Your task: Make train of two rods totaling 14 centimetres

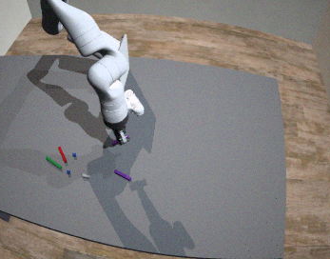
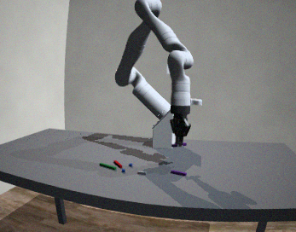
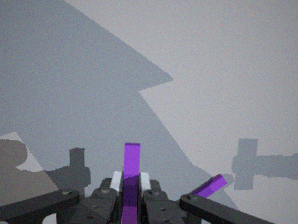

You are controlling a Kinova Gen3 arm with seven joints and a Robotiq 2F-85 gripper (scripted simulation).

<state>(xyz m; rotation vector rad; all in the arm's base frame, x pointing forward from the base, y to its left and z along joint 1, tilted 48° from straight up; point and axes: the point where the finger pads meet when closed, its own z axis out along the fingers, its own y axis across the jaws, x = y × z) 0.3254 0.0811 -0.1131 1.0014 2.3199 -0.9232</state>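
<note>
Right now the green rod is 25 cm to the right of my hand, 11 cm ahead of it and 10 cm below it. From my hand the other things lie so: red rod 23 cm to the right, 10 cm below, 7 cm ahead; grey rod 12 cm ahead, 11 cm to the right, 10 cm below.
</note>
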